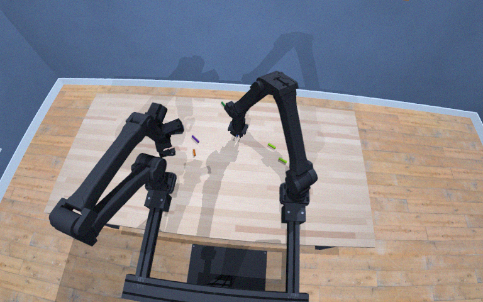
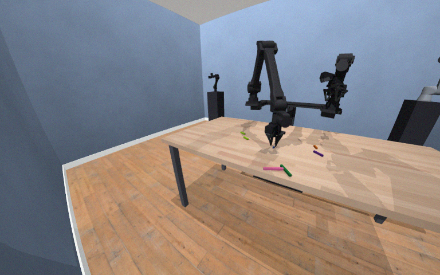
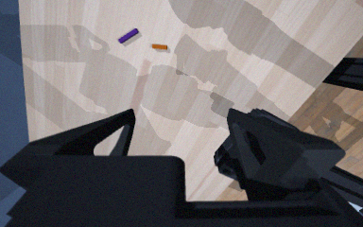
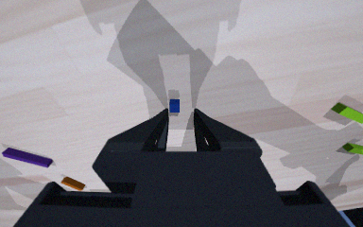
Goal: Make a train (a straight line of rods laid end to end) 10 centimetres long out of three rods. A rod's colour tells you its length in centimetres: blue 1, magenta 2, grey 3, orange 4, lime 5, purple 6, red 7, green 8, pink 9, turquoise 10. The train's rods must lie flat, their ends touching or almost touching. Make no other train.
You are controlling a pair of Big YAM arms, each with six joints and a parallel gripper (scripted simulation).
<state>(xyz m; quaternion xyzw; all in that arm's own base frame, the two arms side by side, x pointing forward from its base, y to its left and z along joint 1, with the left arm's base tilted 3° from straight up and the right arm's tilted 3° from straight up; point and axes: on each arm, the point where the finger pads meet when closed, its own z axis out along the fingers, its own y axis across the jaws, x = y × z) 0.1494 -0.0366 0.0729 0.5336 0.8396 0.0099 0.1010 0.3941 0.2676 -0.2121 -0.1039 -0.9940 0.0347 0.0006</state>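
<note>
My right hand is 13 cm past the orange rod, 24 cm to the right of it and 1 cm above it. The rest, counted from my right hand: blue rod: 1 cm ahead, 1 cm below; then green rod: 22 cm ahead, 11 cm to the left, 1 cm below; then pink rod: 24 cm ahead, 5 cm to the left, 1 cm below.
</note>
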